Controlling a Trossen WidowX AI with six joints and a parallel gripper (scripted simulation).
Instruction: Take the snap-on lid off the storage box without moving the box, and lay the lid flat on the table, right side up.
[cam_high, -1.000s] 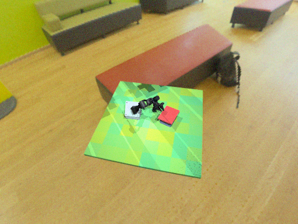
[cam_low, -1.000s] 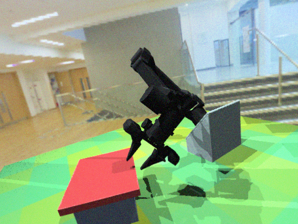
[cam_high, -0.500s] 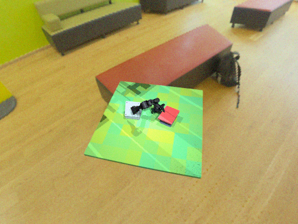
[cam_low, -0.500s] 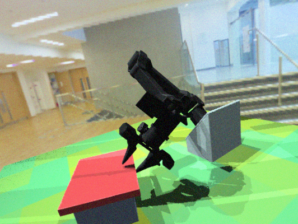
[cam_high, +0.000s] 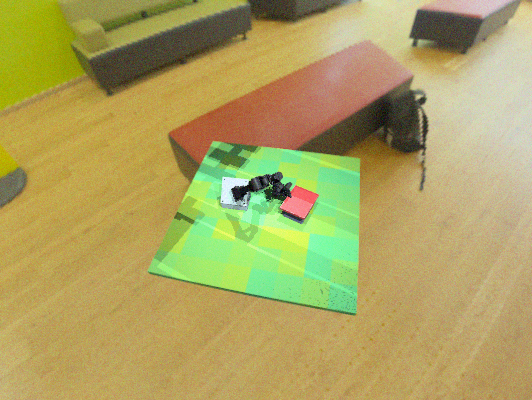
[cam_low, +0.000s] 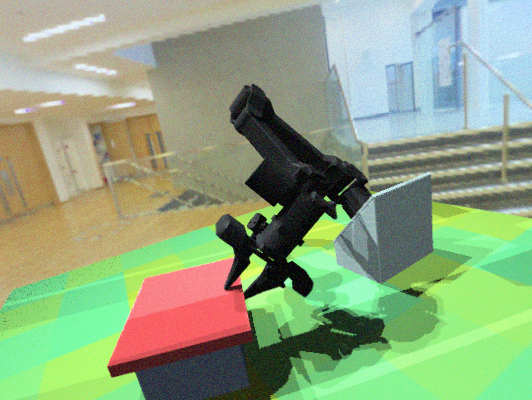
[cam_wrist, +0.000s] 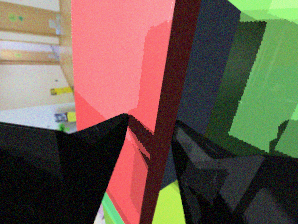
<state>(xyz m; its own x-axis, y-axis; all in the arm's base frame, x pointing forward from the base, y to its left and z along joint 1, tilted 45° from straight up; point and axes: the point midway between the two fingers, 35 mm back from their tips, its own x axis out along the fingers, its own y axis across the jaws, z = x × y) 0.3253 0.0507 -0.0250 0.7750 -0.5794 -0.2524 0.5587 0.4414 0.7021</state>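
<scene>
Now: gripper tip 7 cm short of the red lid, 2 cm to the left of it and 1 cm below it. From my gripper tip the other things lie so: storage box: 7 cm ahead, 4 cm below, 2 cm to the right.
</scene>
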